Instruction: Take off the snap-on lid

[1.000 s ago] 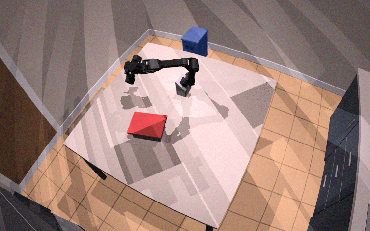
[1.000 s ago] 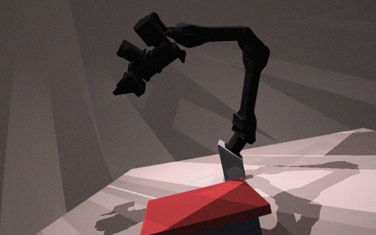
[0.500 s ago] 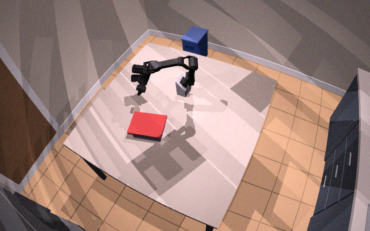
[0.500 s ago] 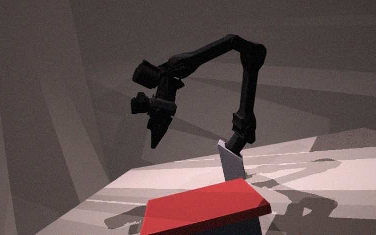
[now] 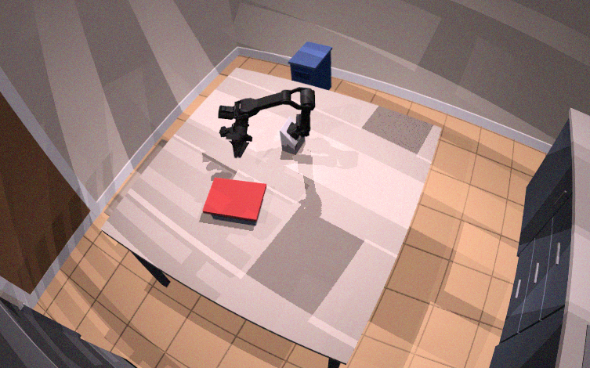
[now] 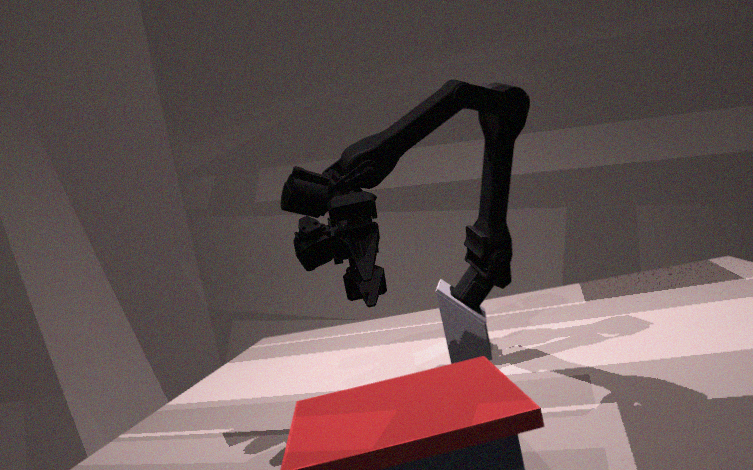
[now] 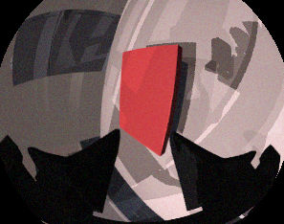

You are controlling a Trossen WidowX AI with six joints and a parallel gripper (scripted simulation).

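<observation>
Now: the red lid 130 mm ahead of my gripper tip, 30 mm to the left of it and 110 mm below it. The rest, counted from my gripper tip: storage box: 130 mm ahead, 30 mm to the left, 150 mm below.
</observation>
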